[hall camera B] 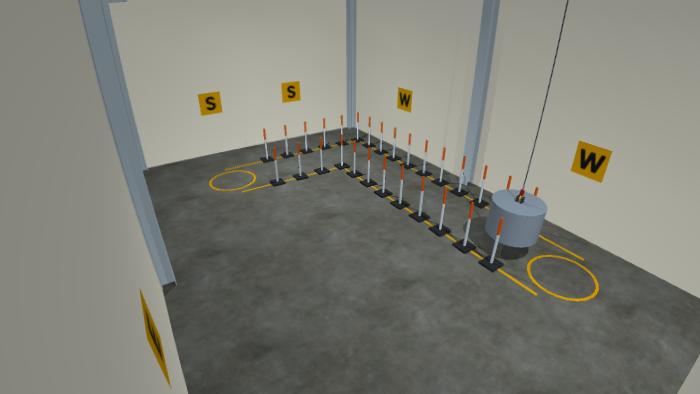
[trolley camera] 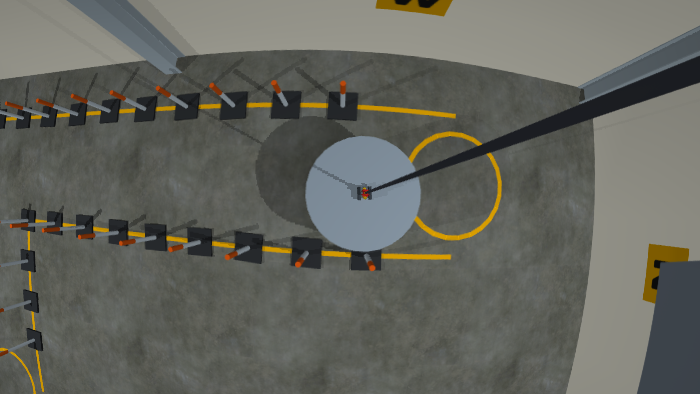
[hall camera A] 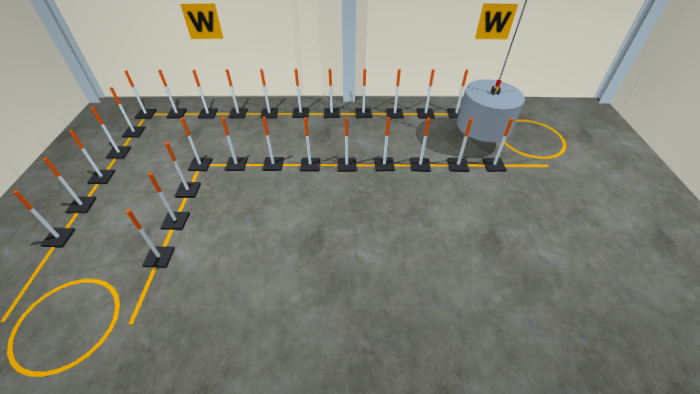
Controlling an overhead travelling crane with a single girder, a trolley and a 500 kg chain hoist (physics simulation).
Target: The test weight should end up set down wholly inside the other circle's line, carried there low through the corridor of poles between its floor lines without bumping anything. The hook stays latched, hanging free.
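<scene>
The grey cylindrical test weight [hall camera A: 487, 112] [hall camera B: 520, 225] [trolley camera: 382, 215] hangs upright above the floor between the last poles at the corridor's right end. My hook [hall camera A: 496, 90] [hall camera B: 520, 198] [trolley camera: 364, 193] is shut on its top; the chain slants up to the right in all views. In the trolley view the weight covers the left edge of the near circle [hall camera A: 565, 145] [hall camera B: 598, 285] [trolley camera: 500, 186] and part of a pole base [trolley camera: 366, 262]. Any gap to that pole cannot be judged. The far circle [hall camera A: 119, 305] [hall camera B: 256, 179] [trolley camera: 24, 363] lies beyond the corridor's other end.
Orange-and-white poles on black bases line both sides of the L-shaped corridor, on yellow floor lines [hall camera A: 530, 165] [hall camera B: 520, 283] [trolley camera: 420, 256]. A wall column [hall camera A: 349, 50] [hall camera B: 482, 90] stands behind the outer row. The weight's shadow [trolley camera: 285, 170] falls left of it in the trolley view.
</scene>
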